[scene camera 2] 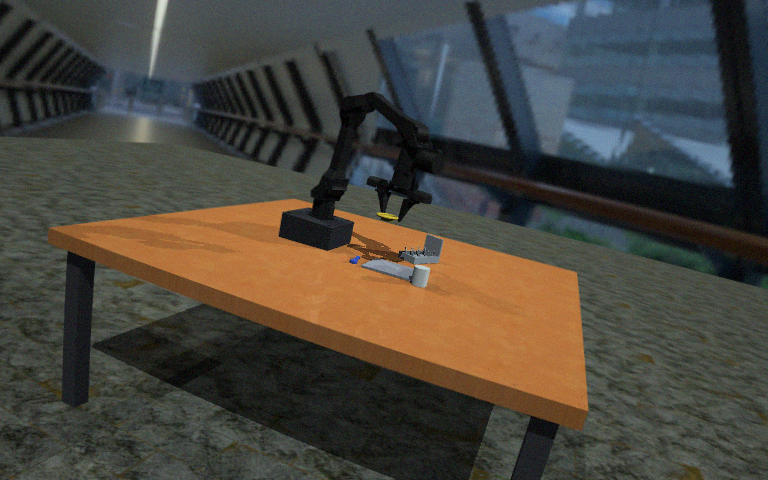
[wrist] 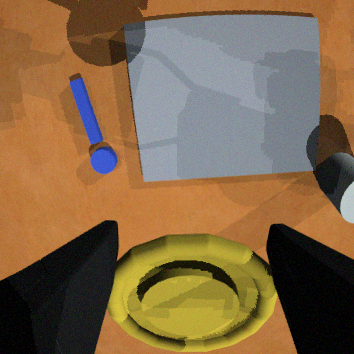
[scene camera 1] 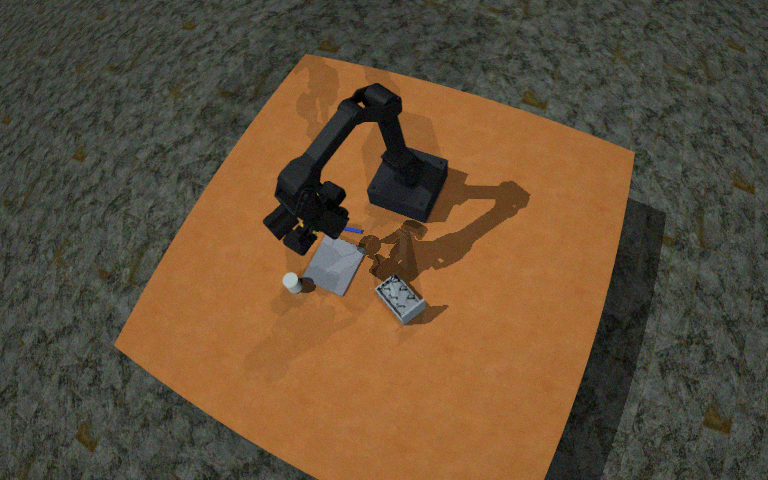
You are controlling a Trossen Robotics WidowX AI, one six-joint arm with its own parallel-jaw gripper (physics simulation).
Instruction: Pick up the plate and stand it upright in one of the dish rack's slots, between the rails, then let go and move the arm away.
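Note:
The yellow round plate [scene camera 2: 387,216] [wrist: 190,295] is held across its rim between the two black fingers of my gripper [scene camera 2: 391,217] [wrist: 194,235]. It hangs roughly level, well above the table. In scene camera 1 the arm hides most of the plate. The grey dish rack [scene camera 1: 399,298] [scene camera 2: 420,258], with rows of short dark rails and a raised panel at one end, stands on the table apart from the gripper. The rack does not show in the wrist view.
A flat grey square slab [scene camera 1: 335,264] [scene camera 2: 387,268] [wrist: 225,100] lies below the gripper. A white cylinder [scene camera 1: 292,282] [scene camera 2: 420,276] [wrist: 340,180] stands by its edge. A blue object with a bar and a round end [scene camera 1: 353,230] [scene camera 2: 354,259] [wrist: 87,110] lies on its other side.

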